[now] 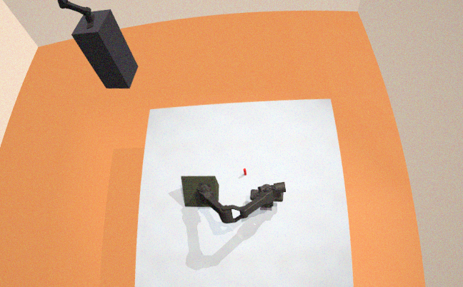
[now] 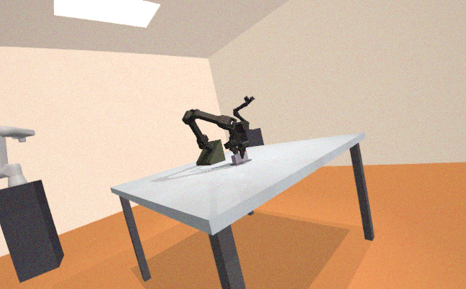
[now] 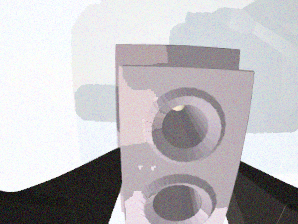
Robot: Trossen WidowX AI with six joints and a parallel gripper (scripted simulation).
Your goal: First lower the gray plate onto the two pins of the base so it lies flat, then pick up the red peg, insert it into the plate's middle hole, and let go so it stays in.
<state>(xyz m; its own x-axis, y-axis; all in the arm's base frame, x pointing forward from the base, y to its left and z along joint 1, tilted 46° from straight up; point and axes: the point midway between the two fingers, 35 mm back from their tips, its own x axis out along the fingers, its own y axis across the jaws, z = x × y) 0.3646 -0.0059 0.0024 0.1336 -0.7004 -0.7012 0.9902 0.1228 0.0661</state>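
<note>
Right now the gray plate is 3 cm above my gripper tip. The rest, counted from my gripper tip: red peg 15 cm behind, 16 cm to the left, 1 cm above; then base 2 cm below.
</note>
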